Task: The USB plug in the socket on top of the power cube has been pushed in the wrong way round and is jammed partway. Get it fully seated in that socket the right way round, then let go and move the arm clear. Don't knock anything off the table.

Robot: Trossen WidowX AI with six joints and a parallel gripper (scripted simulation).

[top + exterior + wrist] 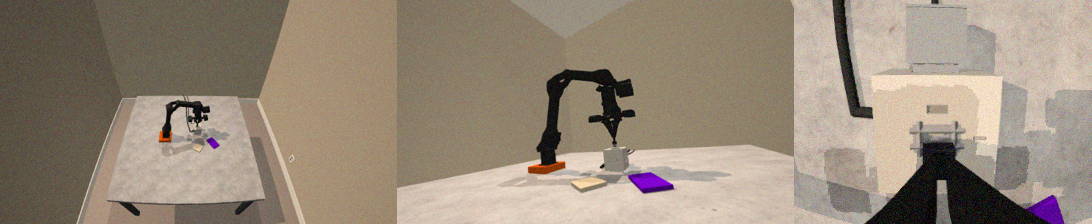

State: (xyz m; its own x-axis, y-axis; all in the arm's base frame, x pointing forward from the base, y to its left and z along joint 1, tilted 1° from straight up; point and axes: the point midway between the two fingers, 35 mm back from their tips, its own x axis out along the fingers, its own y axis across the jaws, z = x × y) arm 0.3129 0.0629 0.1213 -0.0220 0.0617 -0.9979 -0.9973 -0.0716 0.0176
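My gripper tip is 2 cm above the black USB plug. Round my gripper tip: beige flat tile: 1 cm behind, 21 cm to the right, 11 cm below; purple flat tile: 14 cm ahead, 16 cm to the right, 11 cm below.
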